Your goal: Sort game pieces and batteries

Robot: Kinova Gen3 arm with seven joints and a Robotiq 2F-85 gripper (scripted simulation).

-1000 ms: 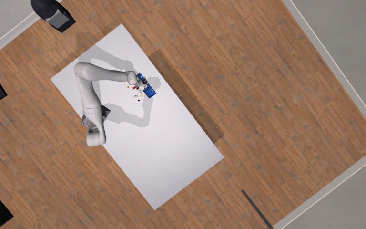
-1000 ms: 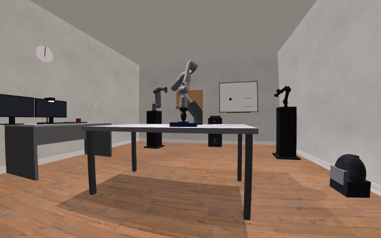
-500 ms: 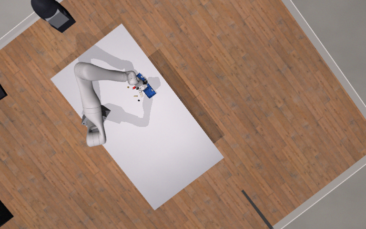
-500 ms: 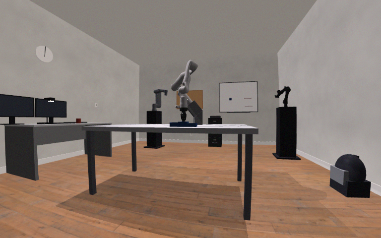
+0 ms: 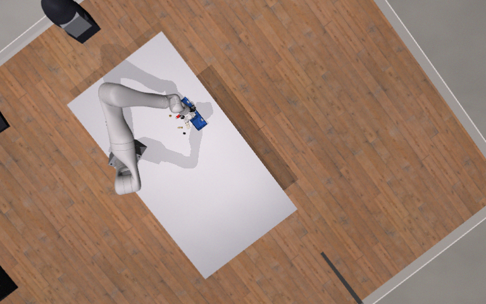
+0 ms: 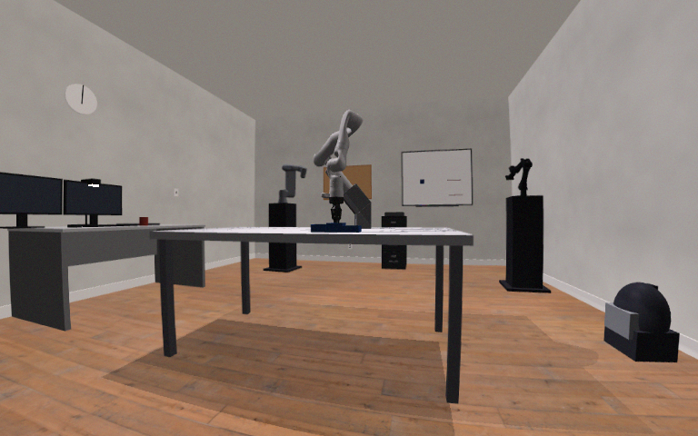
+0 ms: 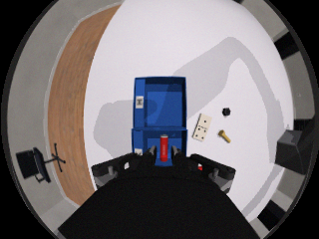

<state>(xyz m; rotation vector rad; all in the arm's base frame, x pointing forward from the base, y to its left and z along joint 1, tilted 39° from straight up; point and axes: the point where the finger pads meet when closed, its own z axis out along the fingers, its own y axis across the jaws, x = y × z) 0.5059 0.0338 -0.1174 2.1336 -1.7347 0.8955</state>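
Now: the bin 10 mm ahead of my hand and 20 mm below it. The rest, counted from my hand: red cylinder: 30 mm below; white tile: 70 mm behind, 50 mm to the right, 30 mm below; black piece: 120 mm behind, 90 mm to the right, 40 mm below.
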